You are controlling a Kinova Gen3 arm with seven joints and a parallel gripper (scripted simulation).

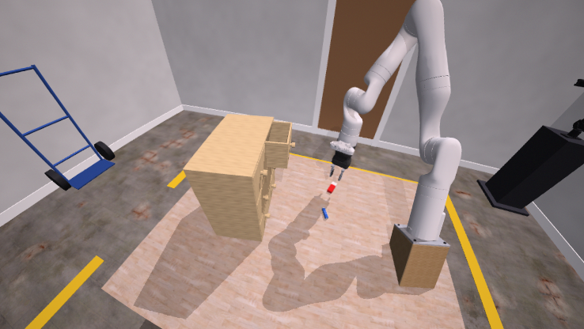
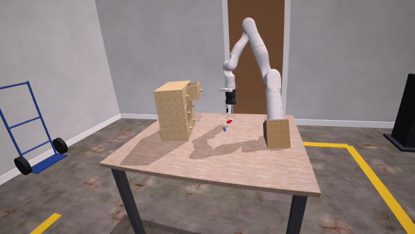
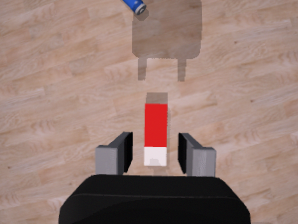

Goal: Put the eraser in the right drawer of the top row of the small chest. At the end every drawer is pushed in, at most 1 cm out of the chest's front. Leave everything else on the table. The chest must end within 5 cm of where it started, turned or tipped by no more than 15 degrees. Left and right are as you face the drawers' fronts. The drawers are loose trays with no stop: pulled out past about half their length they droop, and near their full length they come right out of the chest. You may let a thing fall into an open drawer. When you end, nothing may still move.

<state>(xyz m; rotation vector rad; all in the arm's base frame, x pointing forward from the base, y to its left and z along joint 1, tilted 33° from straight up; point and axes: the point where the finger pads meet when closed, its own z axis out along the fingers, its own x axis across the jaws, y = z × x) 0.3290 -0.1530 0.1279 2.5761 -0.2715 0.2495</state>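
The white eraser lies 1 cm to the right of my hand and 8 cm below it. Also, from my hand: small blue object: 15 cm to the left, 8 cm below.
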